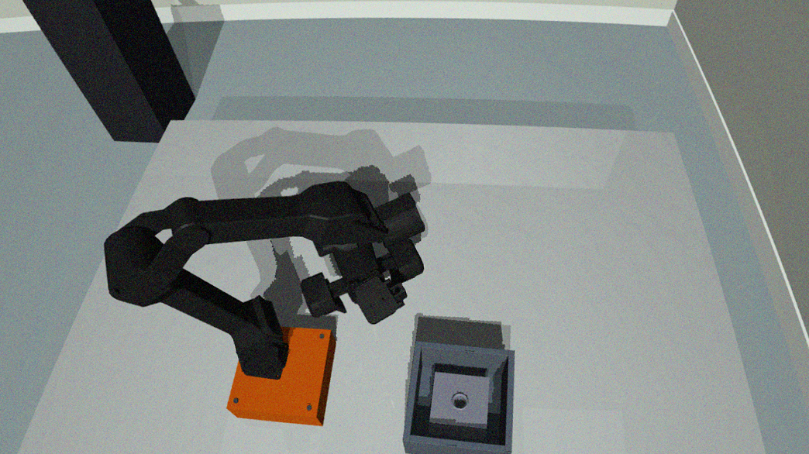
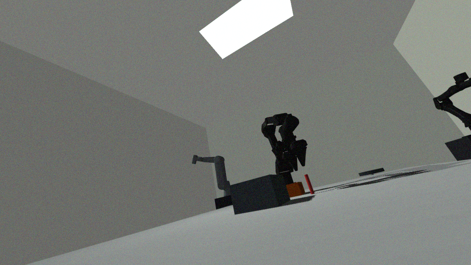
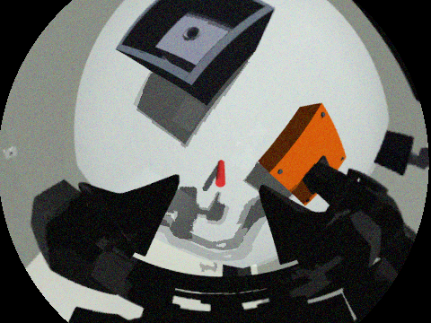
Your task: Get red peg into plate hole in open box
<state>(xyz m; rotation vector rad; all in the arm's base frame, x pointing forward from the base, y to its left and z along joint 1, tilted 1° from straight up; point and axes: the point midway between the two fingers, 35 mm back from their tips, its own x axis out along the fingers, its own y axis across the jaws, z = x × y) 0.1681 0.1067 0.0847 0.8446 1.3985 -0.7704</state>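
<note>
My gripper tip is 10 mm past the red peg, 10 mm to the right of it and 70 mm above it. From my gripper tip the other things lie so: grey box: 160 mm ahead, 140 mm to the right, 80 mm below.
</note>
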